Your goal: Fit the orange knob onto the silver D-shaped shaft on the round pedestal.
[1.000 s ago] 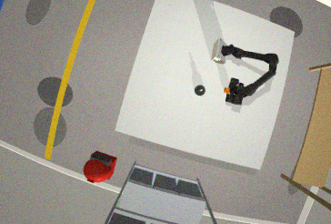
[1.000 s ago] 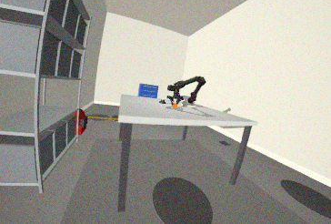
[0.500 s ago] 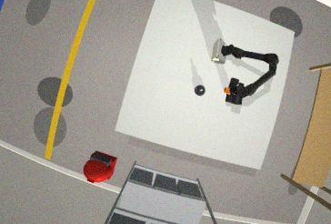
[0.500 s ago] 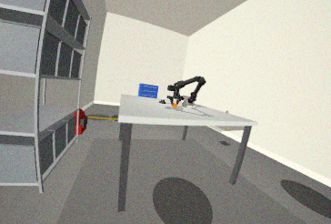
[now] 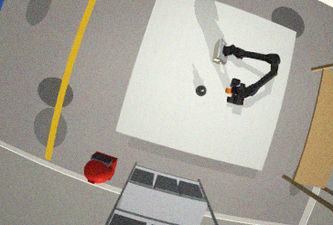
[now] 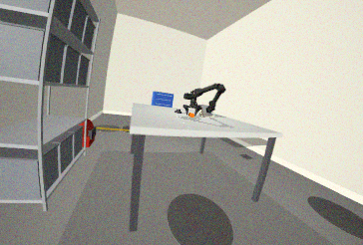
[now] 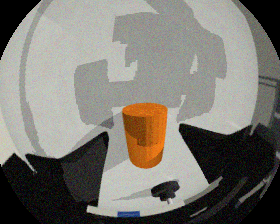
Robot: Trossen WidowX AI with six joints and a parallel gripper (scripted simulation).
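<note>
My gripper tip is 10 mm to the right of the orange knob and 10 mm below it. From my gripper tip the other things lie so: dark round pedestal (220 mm to the right, 70 mm ahead, 20 mm above).
</note>
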